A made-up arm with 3 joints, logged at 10 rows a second.
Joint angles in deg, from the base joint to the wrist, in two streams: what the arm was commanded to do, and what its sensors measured. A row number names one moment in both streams.
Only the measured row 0 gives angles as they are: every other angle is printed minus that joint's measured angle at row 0.
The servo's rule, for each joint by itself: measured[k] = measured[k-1] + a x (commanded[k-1-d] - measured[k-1]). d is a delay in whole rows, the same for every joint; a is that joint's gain. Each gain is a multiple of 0.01, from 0.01 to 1. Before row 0 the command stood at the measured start. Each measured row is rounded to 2 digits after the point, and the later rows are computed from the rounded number. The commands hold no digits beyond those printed.
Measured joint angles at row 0: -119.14 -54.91 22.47
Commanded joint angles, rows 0 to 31: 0.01 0.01 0.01; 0.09 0.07 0.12; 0.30 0.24 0.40; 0.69 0.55 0.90; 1.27 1.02 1.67; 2.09 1.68 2.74; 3.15 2.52 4.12; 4.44 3.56 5.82; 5.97 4.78 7.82; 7.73 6.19 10.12; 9.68 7.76 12.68; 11.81 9.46 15.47; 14.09 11.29 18.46; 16.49 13.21 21.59; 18.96 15.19 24.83; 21.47 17.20 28.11; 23.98 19.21 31.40; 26.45 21.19 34.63; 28.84 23.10 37.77; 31.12 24.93 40.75; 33.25 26.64 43.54; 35.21 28.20 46.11; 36.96 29.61 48.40; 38.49 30.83 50.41; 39.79 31.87 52.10; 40.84 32.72 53.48; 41.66 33.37 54.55; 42.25 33.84 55.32; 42.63 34.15 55.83; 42.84 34.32 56.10; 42.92 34.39 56.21; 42.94 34.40 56.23
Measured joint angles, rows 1 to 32: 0.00 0.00 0.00; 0.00 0.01 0.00; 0.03 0.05 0.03; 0.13 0.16 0.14; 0.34 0.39 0.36; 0.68 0.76 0.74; 1.20 1.30 1.32; 1.92 2.02 2.13; 2.85 2.93 3.20; 4.00 4.02 4.54; 5.38 5.30 6.16; 6.97 6.75 8.05; 8.76 8.35 10.20; 10.73 10.08 12.60; 12.86 11.93 15.21; 15.12 13.85 18.00; 17.47 15.83 20.93; 19.88 17.82 23.97; 22.31 19.81 27.06; 24.73 21.75 30.17; 27.09 23.63 33.24; 29.37 25.41 36.23; 31.53 27.06 39.10; 33.54 28.56 41.80; 35.37 29.90 44.30; 37.01 31.06 46.56; 38.43 32.04 48.57; 39.63 32.82 50.30; 40.60 33.42 51.76; 41.35 33.85 52.94; 41.90 34.13 53.86; 42.28 34.28 54.54
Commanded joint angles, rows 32 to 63: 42.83 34.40 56.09; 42.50 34.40 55.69; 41.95 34.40 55.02; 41.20 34.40 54.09; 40.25 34.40 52.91; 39.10 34.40 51.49; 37.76 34.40 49.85; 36.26 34.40 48.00; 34.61 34.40 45.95; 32.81 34.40 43.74; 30.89 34.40 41.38; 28.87 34.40 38.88; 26.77 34.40 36.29; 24.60 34.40 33.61; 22.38 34.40 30.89; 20.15 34.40 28.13; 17.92 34.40 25.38; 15.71 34.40 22.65; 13.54 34.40 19.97; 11.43 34.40 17.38; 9.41 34.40 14.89; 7.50 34.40 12.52; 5.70 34.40 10.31; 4.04 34.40 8.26; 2.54 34.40 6.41; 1.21 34.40 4.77; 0.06 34.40 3.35; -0.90 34.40 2.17; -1.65 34.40 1.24; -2.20 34.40 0.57; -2.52 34.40 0.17; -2.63 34.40 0.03
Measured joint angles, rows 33 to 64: 42.52 34.35 55.03; 42.63 34.38 55.34; 42.58 34.39 55.44; 42.35 34.40 55.32; 41.92 34.40 54.96; 41.30 34.40 54.37; 40.49 34.40 53.53; 39.48 34.40 52.46; 38.29 34.40 51.17; 36.93 34.40 49.66; 35.41 34.40 47.94; 33.74 34.40 46.04; 31.94 34.40 43.96; 30.03 34.40 41.74; 28.02 34.40 39.38; 25.93 34.40 36.92; 23.79 34.40 34.37; 21.62 34.40 31.76; 19.43 34.40 29.12; 17.25 34.40 26.47; 15.10 34.40 23.83; 12.99 34.40 21.24; 10.96 34.40 18.71; 9.01 34.40 16.27; 7.17 34.40 13.95; 5.46 34.40 11.76; 3.89 34.40 9.73; 2.47 34.40 7.88; 1.22 34.40 6.22; 0.16 34.40 4.78; -0.71 34.40 3.56; -1.38 34.40 2.58
